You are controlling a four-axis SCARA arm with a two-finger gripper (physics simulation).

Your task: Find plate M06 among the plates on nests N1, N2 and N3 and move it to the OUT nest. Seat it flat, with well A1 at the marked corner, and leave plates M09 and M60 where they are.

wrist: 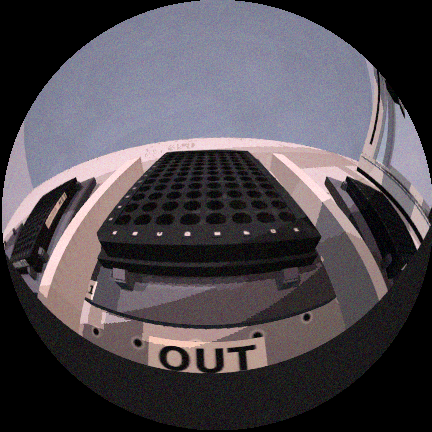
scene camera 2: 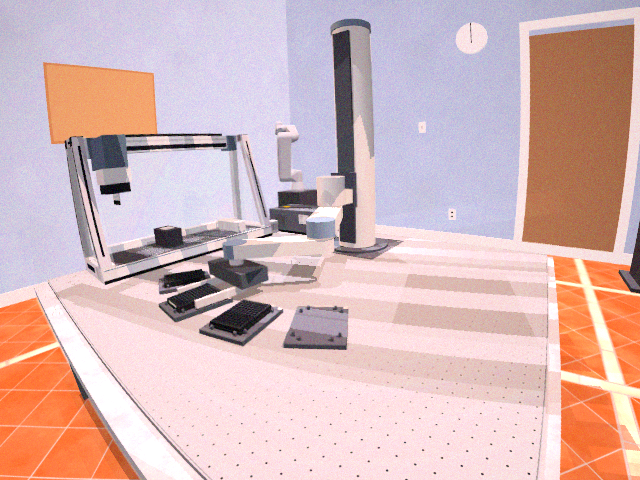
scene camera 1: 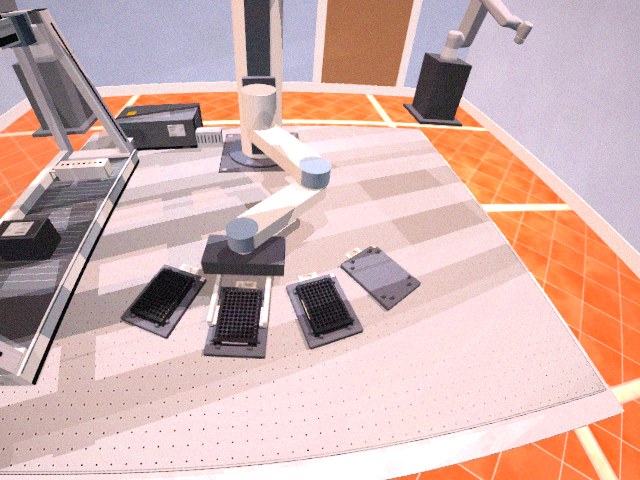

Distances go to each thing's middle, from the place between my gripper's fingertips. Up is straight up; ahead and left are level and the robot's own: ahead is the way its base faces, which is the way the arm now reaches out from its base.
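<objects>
Distances counted from my hand: N2 nest [scene camera 1: 313, 342] 180 mm to the left, 40 mm behind, 20 mm below; N1 nest [scene camera 1: 384, 279] 340 mm to the left, 120 mm behind, 20 mm below. The hand itself is 30 mm above the OUT label [wrist: 189, 356], 120 mm past it and 10 mm to the right of it. Going by their middles, of the things named here the OUT label is the nearest to my hand and the N1 nest the farthest from it.
</objects>
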